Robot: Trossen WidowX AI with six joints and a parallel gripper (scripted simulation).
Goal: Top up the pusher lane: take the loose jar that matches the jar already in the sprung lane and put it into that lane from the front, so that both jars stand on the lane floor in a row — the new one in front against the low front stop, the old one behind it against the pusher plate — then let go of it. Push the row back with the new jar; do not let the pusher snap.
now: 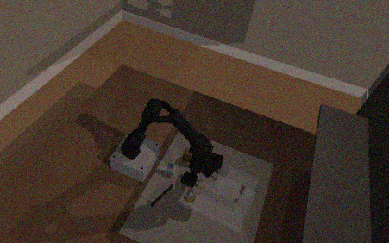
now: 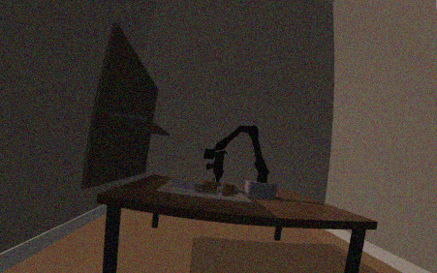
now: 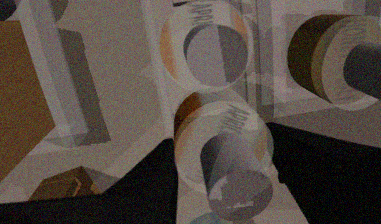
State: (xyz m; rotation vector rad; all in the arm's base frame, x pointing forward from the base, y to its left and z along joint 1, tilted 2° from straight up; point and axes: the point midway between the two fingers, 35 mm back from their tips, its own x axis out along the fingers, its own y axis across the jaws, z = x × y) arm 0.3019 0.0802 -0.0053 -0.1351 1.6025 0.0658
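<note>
Right now my gripper tip is 17 cm short of the lane fixture, 5 cm to the right of it and 4 cm above it. Also, from my gripper tip: black stick 13 cm to the right, 8 cm behind, 5 cm below.
</note>
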